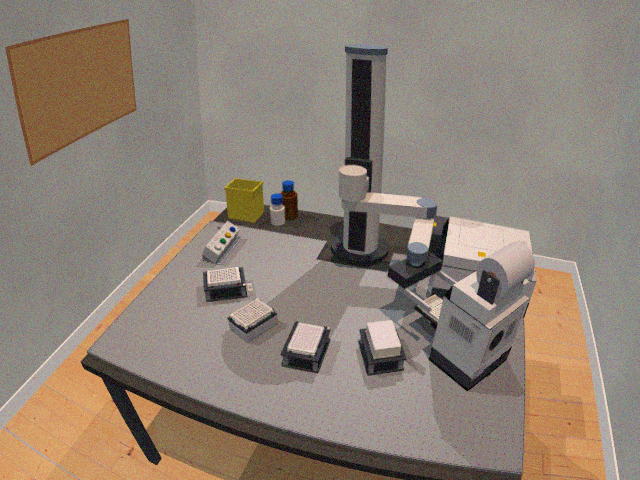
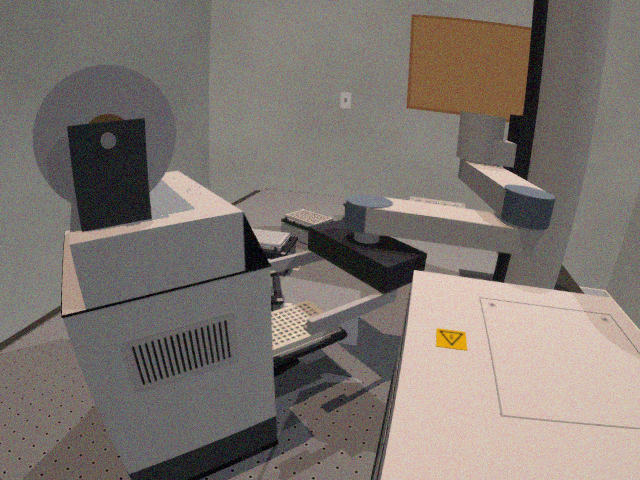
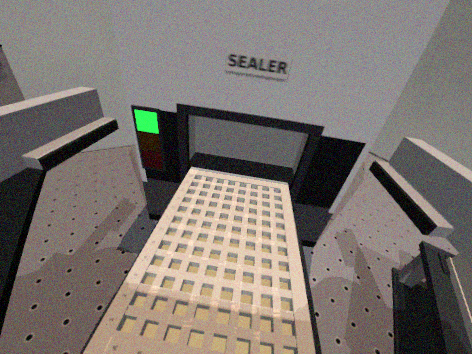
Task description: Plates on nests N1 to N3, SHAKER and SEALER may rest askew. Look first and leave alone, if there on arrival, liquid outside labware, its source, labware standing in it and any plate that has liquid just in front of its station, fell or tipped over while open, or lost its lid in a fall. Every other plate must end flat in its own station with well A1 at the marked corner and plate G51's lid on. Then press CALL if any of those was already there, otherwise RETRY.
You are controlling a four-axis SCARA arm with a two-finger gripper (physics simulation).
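Frame: origin at the arm's base, x back, y right, z up, level; metres.
Seen in the pictures: gripper, fingertip midpoint: (image 2: 273,296) (image 3: 244,129); arm's base, link origin: (image 1: 360,248).
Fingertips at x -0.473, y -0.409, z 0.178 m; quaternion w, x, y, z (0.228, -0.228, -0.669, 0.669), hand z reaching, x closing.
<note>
Offsets run from my fingertips to a thing's top centre. "spot": to the spot under its first point.
My gripper (image 1: 436,299) (image 2: 290,297) (image 3: 244,129) is open, its fingers apart on either side of and above an open cream plate {dx +0.015, dy +0.020, dz -0.054 m} (image 1: 434,307) (image 2: 294,322) (image 3: 227,240) with yellowish wells. That plate lies in front of the slot of the SEALER {dx -0.098, dy -0.124, dz +0.290 m} (image 1: 478,320) (image 2: 170,351) (image 3: 257,90) and looks flat. A plate {dx -0.146, dy +0.629, dz -0.096 m} (image 1: 251,312) sits on a grey block station. White plates {dx +0.006, dy +0.821, dz -0.094 m} (image 1: 223,275) {dx -0.205, dy +0.412, dz -0.090 m} (image 1: 308,338) sit on two dark nests, and a taller, smooth-topped white plate {dx -0.147, dy +0.177, dz -0.065 m} (image 1: 383,336) on a third nest {spot: dx -0.190, dy +0.148, dz -0.161 m} (image 1: 386,365). Station labels there and A1 marks are too small to read.
A button panel {dx +0.257, dy +0.970, dz -0.082 m} (image 1: 221,241) with white, green, yellow and blue buttons stands at the left. A yellow bin {spot: dx +0.539, dy +0.986, dz -0.064 m} (image 1: 245,200), a white bottle {dx +0.579, dy +0.839, dz -0.100 m} (image 1: 277,212) and a brown bottle {dx +0.648, dy +0.809, dz -0.059 m} (image 1: 290,201) stand at the back. A big white box {dx +0.324, dy -0.141, dz +0.055 m} (image 1: 485,242) (image 2: 516,372) stands behind the sealer.
</note>
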